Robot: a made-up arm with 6 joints. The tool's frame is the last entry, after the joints.
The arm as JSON. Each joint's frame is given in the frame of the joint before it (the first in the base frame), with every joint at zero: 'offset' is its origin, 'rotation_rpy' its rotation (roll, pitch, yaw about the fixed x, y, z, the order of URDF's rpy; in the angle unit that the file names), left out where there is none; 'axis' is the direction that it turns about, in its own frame. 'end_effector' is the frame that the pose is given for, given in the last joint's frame.
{
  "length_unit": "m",
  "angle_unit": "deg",
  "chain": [
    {
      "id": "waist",
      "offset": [
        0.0,
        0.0,
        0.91
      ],
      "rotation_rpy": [
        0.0,
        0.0,
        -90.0
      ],
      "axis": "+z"
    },
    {
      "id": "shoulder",
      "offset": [
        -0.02,
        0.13,
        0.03
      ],
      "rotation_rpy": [
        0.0,
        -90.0,
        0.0
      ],
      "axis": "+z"
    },
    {
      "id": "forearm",
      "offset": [
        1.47,
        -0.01,
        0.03
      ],
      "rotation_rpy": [
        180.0,
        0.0,
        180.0
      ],
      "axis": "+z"
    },
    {
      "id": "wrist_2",
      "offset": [
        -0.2,
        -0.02,
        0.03
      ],
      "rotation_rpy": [
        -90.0,
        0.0,
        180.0
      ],
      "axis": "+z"
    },
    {
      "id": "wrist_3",
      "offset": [
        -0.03,
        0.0,
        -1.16
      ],
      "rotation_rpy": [
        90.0,
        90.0,
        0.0
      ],
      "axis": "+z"
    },
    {
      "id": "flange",
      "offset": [
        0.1,
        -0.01,
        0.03
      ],
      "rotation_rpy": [
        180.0,
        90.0,
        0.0
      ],
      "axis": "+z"
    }
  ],
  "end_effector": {
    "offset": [
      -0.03,
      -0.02,
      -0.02
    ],
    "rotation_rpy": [
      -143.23,
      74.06,
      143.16
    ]
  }
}
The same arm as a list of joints. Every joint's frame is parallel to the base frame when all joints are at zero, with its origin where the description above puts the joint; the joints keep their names.
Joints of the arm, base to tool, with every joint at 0 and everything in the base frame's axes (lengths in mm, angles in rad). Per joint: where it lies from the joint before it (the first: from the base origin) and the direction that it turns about. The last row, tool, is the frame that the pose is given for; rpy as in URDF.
waist: axis 0 0 1 origin 0.0 0.0 910.0
shoulder: axis 0 1 0 origin 130.0 20.0 30.0
forearm: axis 0 -1 0 origin -10.0 30.0 1470.0
wrist_2: axis -1 0 0 origin -20.0 -30.0 200.0
wrist_3: axis 0 -1 0 origin 1160.0 0.0 -30.0
flange: axis -1 0 0 origin 100.0 -30.0 -10.0
tool: origin 20.0 -30.0 20.0 rpy -0.3048 0.1654 -0.2247

